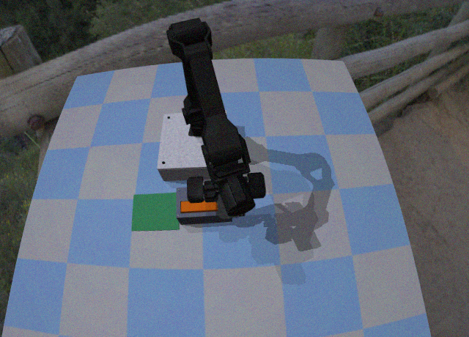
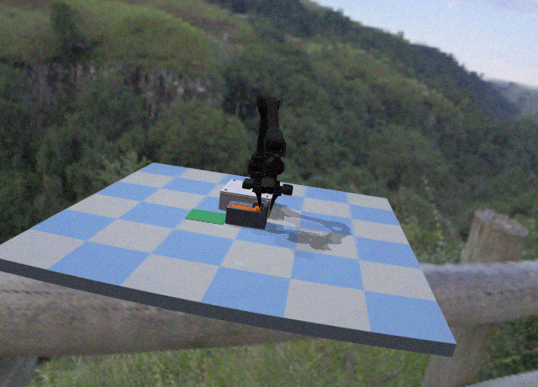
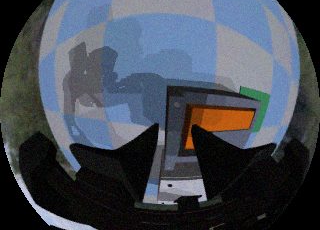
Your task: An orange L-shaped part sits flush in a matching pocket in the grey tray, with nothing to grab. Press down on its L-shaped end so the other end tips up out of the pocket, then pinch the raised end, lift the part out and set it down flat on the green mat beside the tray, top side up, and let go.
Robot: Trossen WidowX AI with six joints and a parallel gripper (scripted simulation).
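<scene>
The orange L-shaped part is 60 mm to the right of my gripper tip and 20 mm below it. From my gripper tip the other things lie so: green mat: 220 mm to the right, 80 mm below, 30 mm ahead.
</scene>
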